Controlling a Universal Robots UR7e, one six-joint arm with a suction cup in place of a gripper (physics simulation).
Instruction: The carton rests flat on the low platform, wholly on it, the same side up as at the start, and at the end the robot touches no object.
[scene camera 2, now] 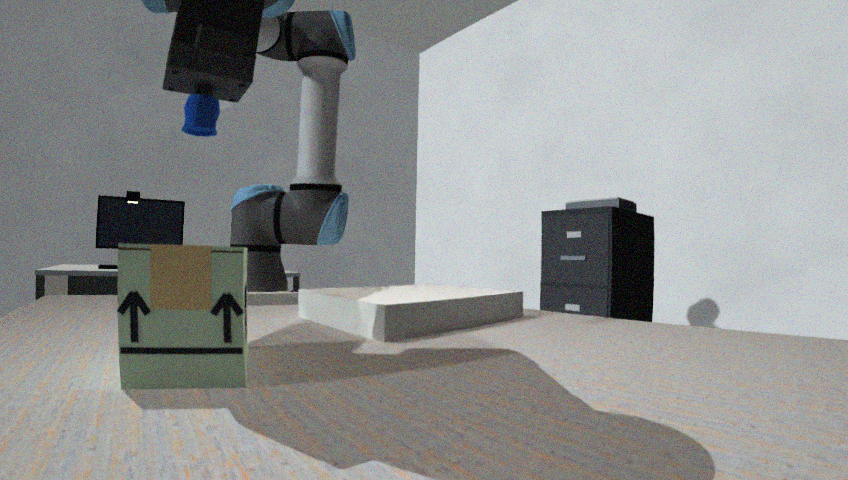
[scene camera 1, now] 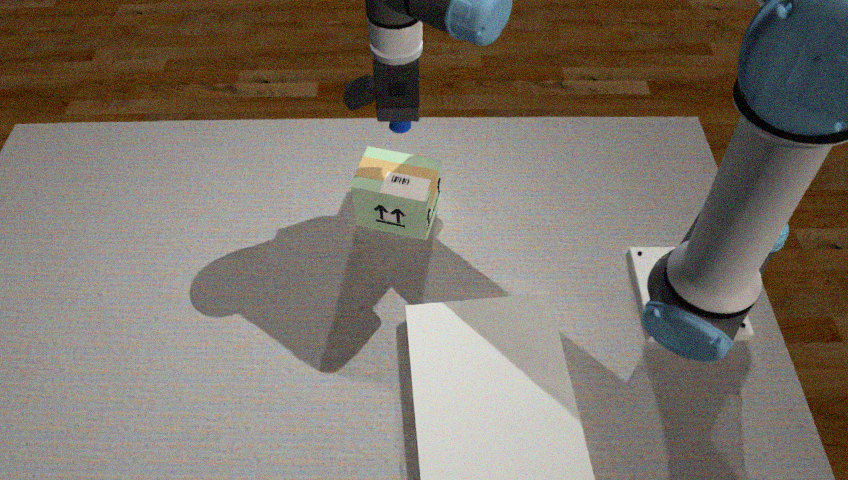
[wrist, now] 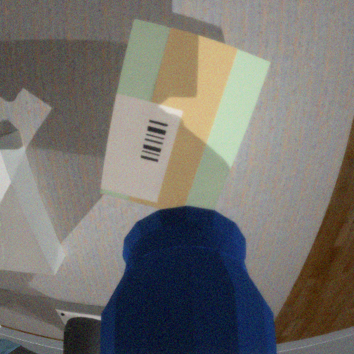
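Pixels of known places: hand at its tool point: [scene camera 2: 199,131] [scene camera 1: 400,125]; arm's base at its link origin: [scene camera 2: 254,289].
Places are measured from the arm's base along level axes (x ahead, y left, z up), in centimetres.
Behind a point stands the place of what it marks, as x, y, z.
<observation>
The carton [scene camera 1: 395,193] @(50.8, -15.1, 8.9) [scene camera 2: 181,324] @(57.5, -21.5, 2.7) [wrist: 200,85] is light green with an orange tape band and a white barcode label on top. It stands upright on the table, its side arrows pointing up, apart from the platform. The low white platform [scene camera 1: 493,404] @(35.8, 20.0, 2.3) [scene camera 2: 452,318] @(47.9, 15.9, -0.6) lies on the table; in the wrist view part of the platform [wrist: 25,235] shows at the left edge. My gripper, a blue suction cup [scene camera 1: 399,126] [scene camera 2: 200,133] [wrist: 185,212], hangs above the carton with a gap of air and holds nothing, so it is open.
The table [scene camera 1: 119,386] @(95.3, 15.3, -2.6) [scene camera 2: 535,440] @(77.9, -5.0, -2.5) bears the arm's white base plate [scene camera 1: 641,273] @(7.9, -3.9, 0.1) to the right of the platform in scene camera 1. A dark cabinet [scene camera 2: 574,273] and a monitor [scene camera 2: 139,223] stand in the background.
</observation>
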